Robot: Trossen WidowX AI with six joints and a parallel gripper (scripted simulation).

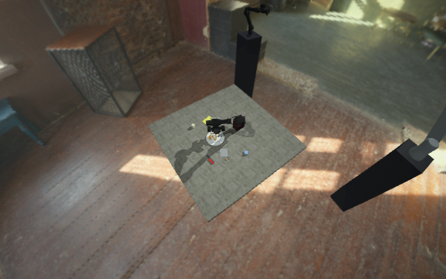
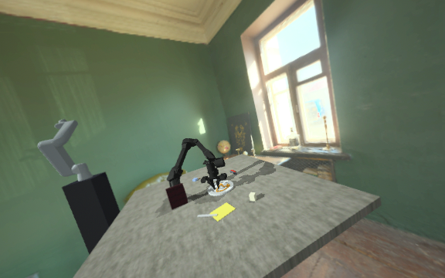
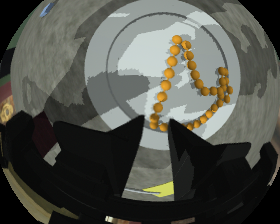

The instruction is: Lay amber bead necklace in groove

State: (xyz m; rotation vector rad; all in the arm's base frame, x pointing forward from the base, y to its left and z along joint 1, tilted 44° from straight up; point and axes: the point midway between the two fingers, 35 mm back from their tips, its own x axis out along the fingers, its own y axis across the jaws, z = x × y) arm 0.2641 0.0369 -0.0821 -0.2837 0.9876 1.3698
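Right now my gripper tip is 40 mm to the right of the board, 30 mm short of it and 20 mm above it. From my gripper tip the other things lie so: grey square (250 mm to the left, 40 mm ahead, 20 mm below); white stick (220 mm to the right, 100 mm behind, 20 mm below); yellow card (230 mm to the right, 20 mm below, 20 mm behind).
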